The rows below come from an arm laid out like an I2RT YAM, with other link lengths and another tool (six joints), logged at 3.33 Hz.
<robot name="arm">
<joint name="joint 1" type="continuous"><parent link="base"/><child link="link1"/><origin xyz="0 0 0.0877"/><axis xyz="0 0 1"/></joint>
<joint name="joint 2" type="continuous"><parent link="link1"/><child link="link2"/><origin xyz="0.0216 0.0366 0.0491" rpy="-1.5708 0 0"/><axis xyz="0 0 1"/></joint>
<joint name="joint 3" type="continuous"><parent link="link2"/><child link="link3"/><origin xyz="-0.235 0 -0.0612" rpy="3.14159 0 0"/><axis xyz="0 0 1"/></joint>
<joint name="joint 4" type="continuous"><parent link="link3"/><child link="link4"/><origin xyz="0.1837 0.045 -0.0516"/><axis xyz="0 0 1"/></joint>
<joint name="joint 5" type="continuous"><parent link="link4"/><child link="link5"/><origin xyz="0.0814 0.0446 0.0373" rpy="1.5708 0 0"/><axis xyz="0 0 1"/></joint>
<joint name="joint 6" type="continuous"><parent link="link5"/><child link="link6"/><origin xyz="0.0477 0 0.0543" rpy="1.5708 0 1.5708"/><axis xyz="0 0 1"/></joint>
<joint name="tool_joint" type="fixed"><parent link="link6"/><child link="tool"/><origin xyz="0.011 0.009 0.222" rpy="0 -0.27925 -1.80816"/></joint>
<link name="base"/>
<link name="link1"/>
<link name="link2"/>
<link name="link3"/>
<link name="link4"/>
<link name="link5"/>
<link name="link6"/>
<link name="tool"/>
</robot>
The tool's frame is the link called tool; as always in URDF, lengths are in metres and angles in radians. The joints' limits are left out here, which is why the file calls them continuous.
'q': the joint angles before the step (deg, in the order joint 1, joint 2, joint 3, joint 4, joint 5, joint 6). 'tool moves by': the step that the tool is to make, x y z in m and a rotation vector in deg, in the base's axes. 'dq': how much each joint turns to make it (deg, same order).
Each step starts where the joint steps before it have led.
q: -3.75, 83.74, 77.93, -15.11, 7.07, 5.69
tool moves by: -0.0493, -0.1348, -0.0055, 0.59, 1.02, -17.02
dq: -15.93, -0.40, -0.02, -1.59, 0.88, 0.75
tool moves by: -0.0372, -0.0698, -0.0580, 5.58, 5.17, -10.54
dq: -9.21, 5.93, -0.02, -1.50, -0.08, 3.28
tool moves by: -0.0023, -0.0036, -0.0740, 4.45, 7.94, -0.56
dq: -0.45, 8.51, 0.01, -0.61, 0.08, 0.08
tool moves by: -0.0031, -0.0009, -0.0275, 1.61, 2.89, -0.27
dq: -0.25, 3.30, 0.00, -0.01, 0.03, 0.00
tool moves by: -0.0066, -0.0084, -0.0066, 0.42, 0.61, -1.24
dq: -1.24, 0.86, 0.02, 0.09, -0.04, 0.04
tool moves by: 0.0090, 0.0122, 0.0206, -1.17, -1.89, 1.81
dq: 1.73, -2.73, 0.01, -0.50, -0.01, -0.11
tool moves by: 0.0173, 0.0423, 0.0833, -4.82, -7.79, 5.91
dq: 5.33, -11.13, 0.03, -1.89, 0.02, -1.04
